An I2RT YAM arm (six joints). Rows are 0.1 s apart.
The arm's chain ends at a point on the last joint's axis. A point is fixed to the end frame.
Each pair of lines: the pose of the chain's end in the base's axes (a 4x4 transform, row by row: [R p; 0 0 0 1], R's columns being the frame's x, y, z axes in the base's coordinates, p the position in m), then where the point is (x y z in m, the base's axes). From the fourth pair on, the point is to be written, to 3 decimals.
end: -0.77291 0.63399 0.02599 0.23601; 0.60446 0.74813 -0.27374 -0.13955; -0.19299 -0.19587 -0.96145 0.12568; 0 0 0 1
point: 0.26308 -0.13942 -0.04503
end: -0.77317 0.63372 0.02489 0.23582; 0.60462 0.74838 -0.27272 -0.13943; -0.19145 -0.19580 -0.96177 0.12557; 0 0 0 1
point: 0.26270 -0.13912 -0.04517
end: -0.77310 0.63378 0.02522 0.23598; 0.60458 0.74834 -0.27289 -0.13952; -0.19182 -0.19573 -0.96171 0.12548; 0 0 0 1
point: 0.26291 -0.13924 -0.04525
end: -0.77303 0.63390 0.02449 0.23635; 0.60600 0.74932 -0.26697 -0.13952; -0.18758 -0.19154 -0.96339 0.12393; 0 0 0 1
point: 0.263 -0.138 -0.047
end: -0.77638 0.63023 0.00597 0.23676; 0.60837 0.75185 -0.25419 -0.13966; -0.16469 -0.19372 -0.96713 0.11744; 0 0 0 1
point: 0.260 -0.136 -0.054
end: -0.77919 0.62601 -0.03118 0.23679; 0.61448 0.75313 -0.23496 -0.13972; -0.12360 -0.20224 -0.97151 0.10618; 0 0 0 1
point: 0.254 -0.133 -0.066
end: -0.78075 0.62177 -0.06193 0.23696; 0.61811 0.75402 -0.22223 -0.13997; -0.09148 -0.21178 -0.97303 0.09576; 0 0 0 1
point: 0.249 -0.131 -0.076
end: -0.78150 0.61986 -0.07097 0.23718; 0.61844 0.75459 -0.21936 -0.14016; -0.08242 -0.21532 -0.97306 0.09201; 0 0 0 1
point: 0.247 -0.131 -0.080
